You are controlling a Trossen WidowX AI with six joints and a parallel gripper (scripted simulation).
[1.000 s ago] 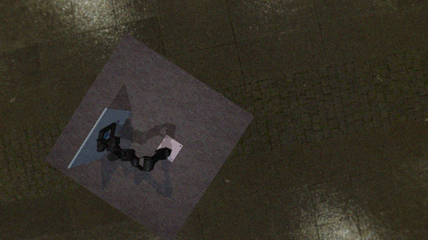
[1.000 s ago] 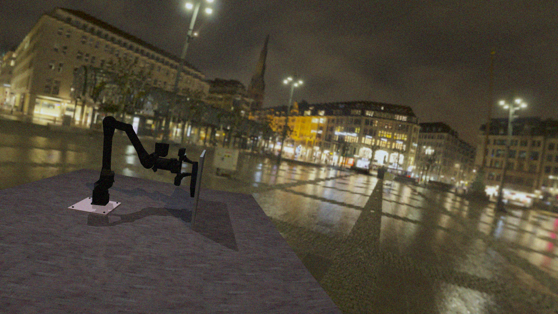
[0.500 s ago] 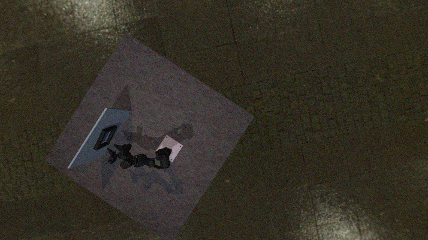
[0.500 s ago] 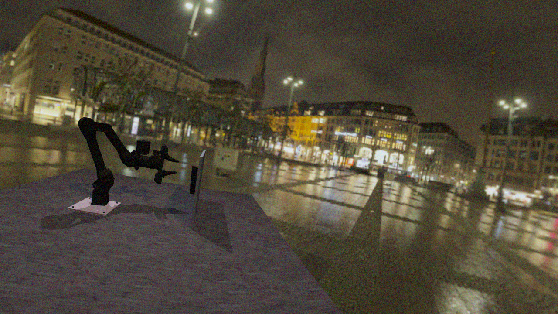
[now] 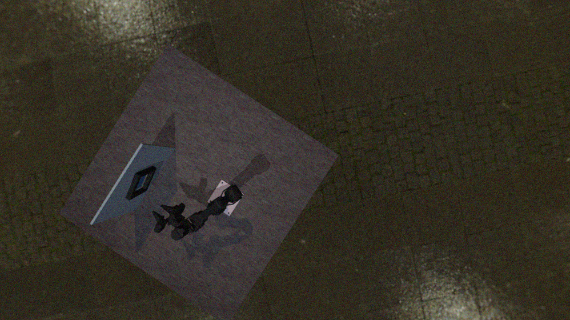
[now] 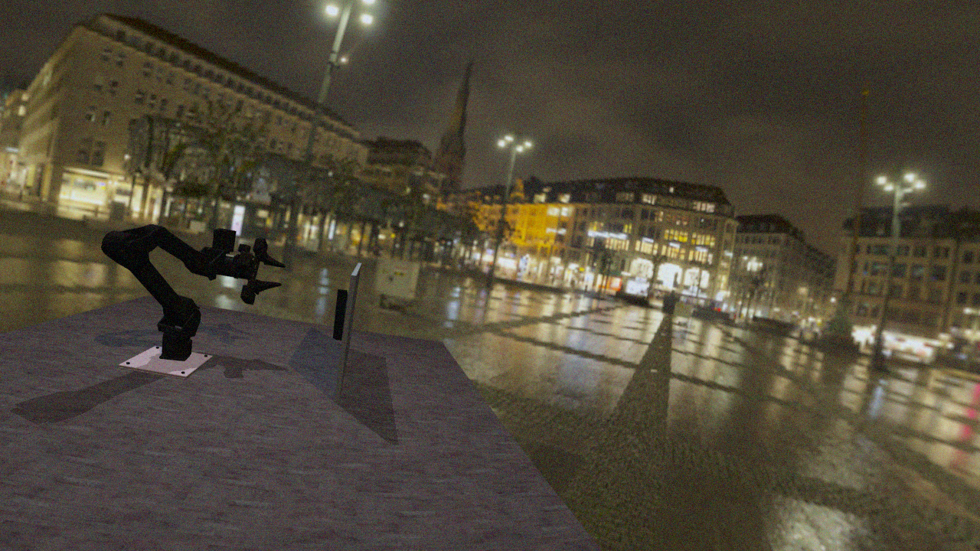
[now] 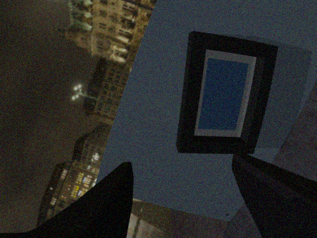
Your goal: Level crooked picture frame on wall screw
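The picture frame lies 19 cm ahead of my gripper tip, 9 cm below it and 6 cm to the right of it. Also, from my gripper tip: wall panel (20 cm ahead, 9 cm below, 5 cm to the right).
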